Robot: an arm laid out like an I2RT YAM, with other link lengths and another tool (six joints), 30 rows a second.
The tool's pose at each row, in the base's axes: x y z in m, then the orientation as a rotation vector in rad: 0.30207, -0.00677, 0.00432, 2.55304, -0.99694, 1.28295; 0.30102, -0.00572, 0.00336, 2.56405, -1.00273, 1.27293; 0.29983, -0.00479, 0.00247, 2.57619, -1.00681, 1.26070; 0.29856, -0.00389, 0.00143, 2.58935, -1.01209, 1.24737; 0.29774, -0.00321, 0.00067, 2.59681, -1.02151, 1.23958; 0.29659, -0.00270, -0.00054, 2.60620, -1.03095, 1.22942
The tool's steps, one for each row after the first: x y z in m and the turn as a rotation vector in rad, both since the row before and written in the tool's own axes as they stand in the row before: -0.00170, -0.00001, -0.00049, 0.00230, -0.01106, 0.00329; -0.00165, 0.00016, -0.00057, 0.00197, -0.01235, 0.00183; -0.00179, 0.00026, -0.00049, 0.00220, -0.01353, 0.00261; -0.00127, 0.00011, -0.00028, 0.00121, -0.00864, 0.00587; -0.00166, 0.00054, -0.00013, 0.00138, -0.01069, 0.00568
